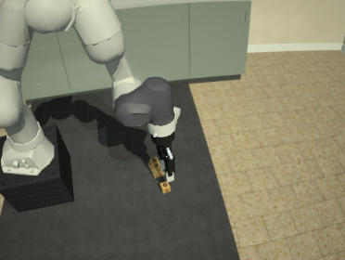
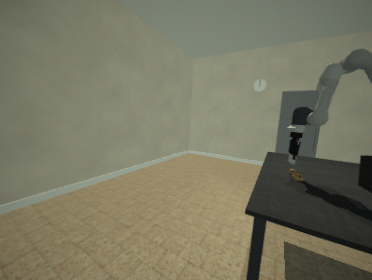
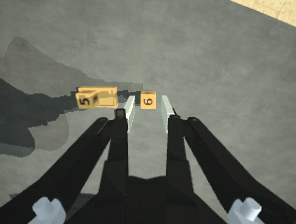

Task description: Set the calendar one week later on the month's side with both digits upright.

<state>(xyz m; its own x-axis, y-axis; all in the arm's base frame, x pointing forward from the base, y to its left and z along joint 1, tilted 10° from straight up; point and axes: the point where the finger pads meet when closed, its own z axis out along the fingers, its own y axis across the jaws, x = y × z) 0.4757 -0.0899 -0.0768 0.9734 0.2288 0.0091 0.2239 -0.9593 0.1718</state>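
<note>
Now: the orange calendar cube 10 cm below my hand and 1 cm behind it. The rest, counted from my hand: orange calendar tray 10 cm to the left, 10 cm below, 3 cm behind.
</note>
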